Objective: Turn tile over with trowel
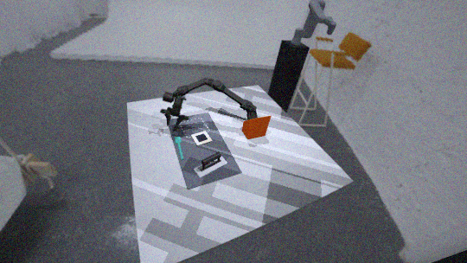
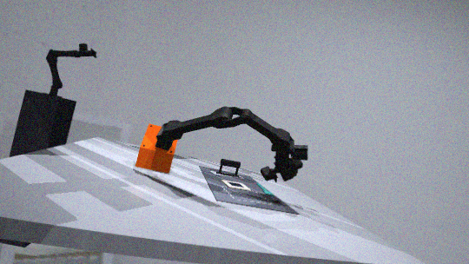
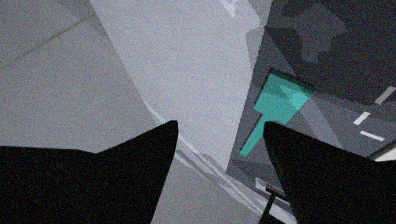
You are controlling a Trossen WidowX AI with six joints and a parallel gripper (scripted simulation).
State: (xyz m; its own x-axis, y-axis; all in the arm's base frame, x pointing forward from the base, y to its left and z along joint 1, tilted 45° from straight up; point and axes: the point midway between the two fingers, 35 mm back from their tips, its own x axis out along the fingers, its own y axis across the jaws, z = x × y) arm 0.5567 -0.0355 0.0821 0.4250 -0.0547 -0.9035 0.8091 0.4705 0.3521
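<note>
The teal trowel lies 10 cm to the left of my gripper tip, 9 cm below it and 3 cm behind it. From my gripper tip the other things lie so: tile: 19 cm behind, 8 cm below, 6 cm to the left; dark mat: 17 cm behind, 11 cm below, 10 cm to the left.
</note>
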